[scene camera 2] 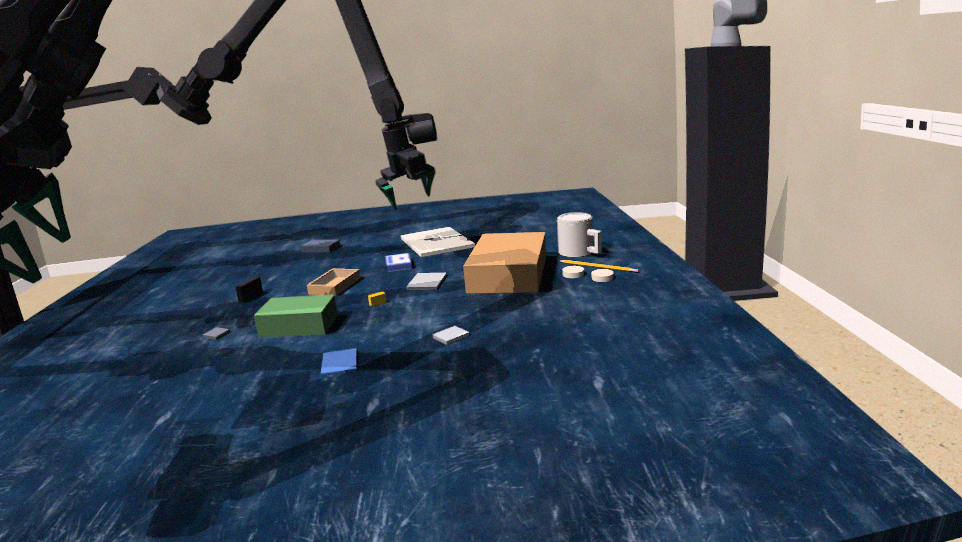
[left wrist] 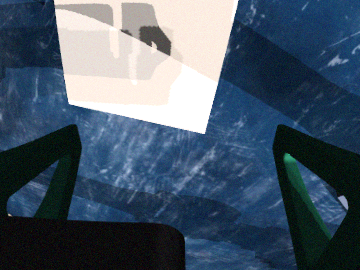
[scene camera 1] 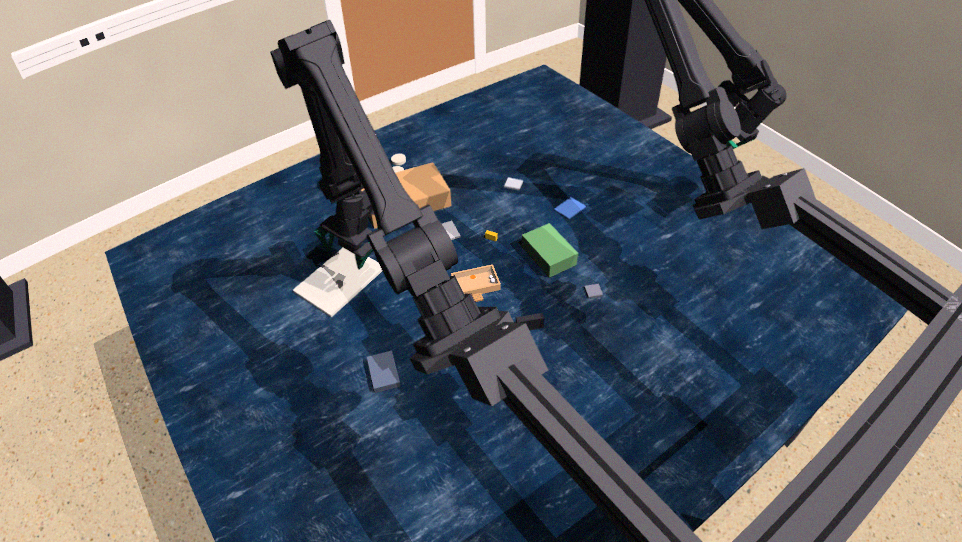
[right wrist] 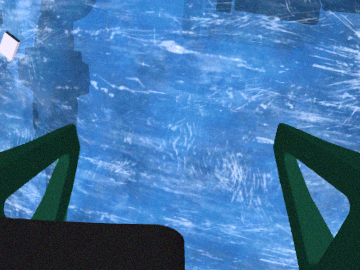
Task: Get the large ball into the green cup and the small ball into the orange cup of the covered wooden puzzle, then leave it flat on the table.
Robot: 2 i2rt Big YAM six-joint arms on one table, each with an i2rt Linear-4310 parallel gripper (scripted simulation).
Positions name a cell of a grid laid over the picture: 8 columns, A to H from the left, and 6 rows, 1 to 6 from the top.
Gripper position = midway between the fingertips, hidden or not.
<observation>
The left gripper shows in scene camera 2 (D3), in the left wrist view (D4) and in scene camera 1 (C3); in the right wrist view it is out of frame. A white booklet shows in scene camera 2 (D3), in the left wrist view (D2) and in scene camera 1 (C4); in the right wrist view it is out of frame.
</observation>
